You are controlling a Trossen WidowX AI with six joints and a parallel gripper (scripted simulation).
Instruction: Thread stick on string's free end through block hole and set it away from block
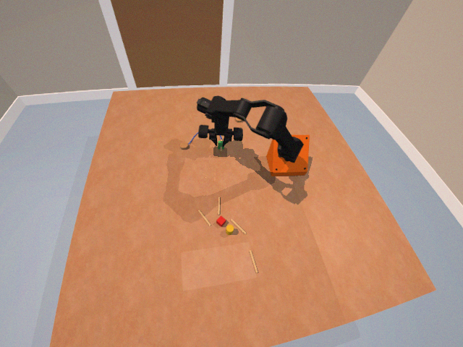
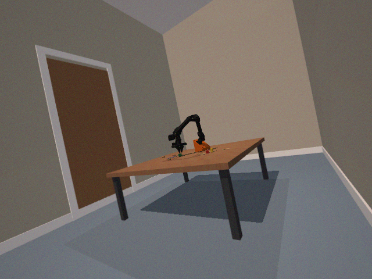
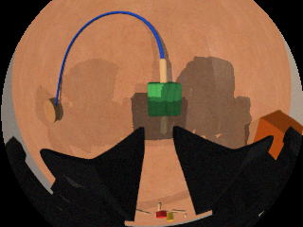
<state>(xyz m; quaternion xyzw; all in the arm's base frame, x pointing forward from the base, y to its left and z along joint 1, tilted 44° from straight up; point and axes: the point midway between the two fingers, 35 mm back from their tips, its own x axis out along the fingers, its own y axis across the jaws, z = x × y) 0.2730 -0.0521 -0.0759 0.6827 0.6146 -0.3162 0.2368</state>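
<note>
Now: gripper tip 10 mm past the green block, 20 mm to the left of it and 20 mm above it. Round my gripper tip: round wooden button: 170 mm ahead, 40 mm to the right, 30 mm below; then thin wooden stick: 10 mm behind, 40 mm to the right, 20 mm below; then red cube: 30 mm ahead, 350 mm to the left, 20 mm below.
</note>
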